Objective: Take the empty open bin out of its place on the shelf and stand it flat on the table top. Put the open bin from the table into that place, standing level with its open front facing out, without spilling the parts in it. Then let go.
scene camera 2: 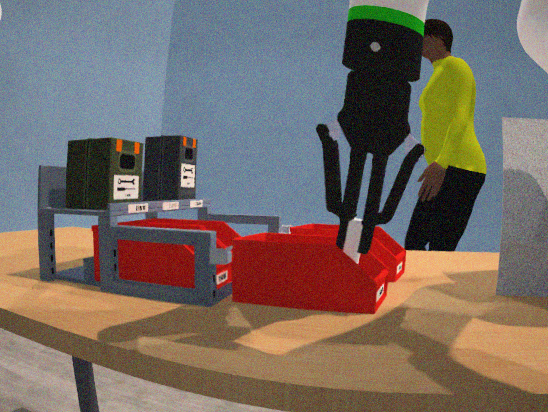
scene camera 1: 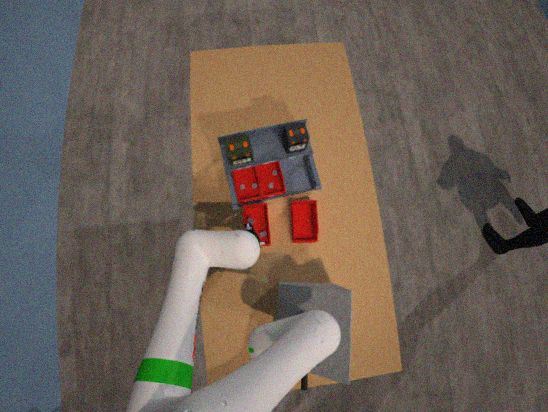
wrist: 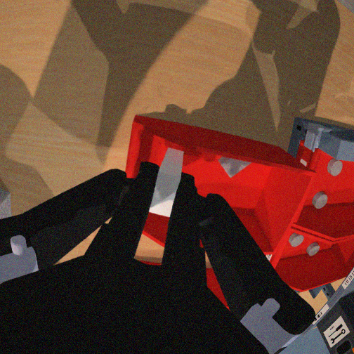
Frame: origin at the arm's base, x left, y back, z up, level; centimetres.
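Seen in the pictures: gripper, fingertip midpoint: (scene camera 2: 345, 279).
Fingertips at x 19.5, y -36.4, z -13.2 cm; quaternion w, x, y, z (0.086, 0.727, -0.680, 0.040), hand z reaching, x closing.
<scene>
Offsets run from my fingertips to a thing's top centre.
The open red bin with grey parts @[dx -1.2, dy -4.4, dz +4.4 cm] (scene camera 1: 264, 212) (scene camera 2: 305, 270) (wrist: 272, 200) stands flat on the table in front of the shelf. My gripper (scene camera 1: 256, 235) (scene camera 2: 354, 245) (wrist: 171, 164) is shut and empty, pointing down with its tips low over this bin's front part. One grey part (wrist: 233, 166) shows in the wrist view; the fingers hide some of the bin's inside. The empty red bin @[dx -21.4, dy -6.1, dz +4.4 cm] (scene camera 1: 305, 220) (scene camera 2: 398, 257) stands flat beside it, apart from it. The grey-blue shelf (scene camera 1: 315, 172) (scene camera 2: 205, 270) has a vacant lower place at its right in the first scene view.
Two red bins with discs @[dx +3.6, dy -23.9, dz +5.0 cm] (scene camera 1: 245, 176) (scene camera 1: 273, 172) fill the other lower places. A green case @[dx +5.8, dy -33.4, dz +16.6 cm] (scene camera 1: 239, 148) (scene camera 2: 100, 175) and a dark case @[dx -16.7, dy -38.4, dz +19.1 cm] (scene camera 1: 296, 135) (scene camera 2: 172, 170) stand on top. A grey block (scene camera 1: 337, 312) (scene camera 2: 525, 240) stands nearer the arm base. A person (scene camera 2: 452, 125) is beyond the table.
</scene>
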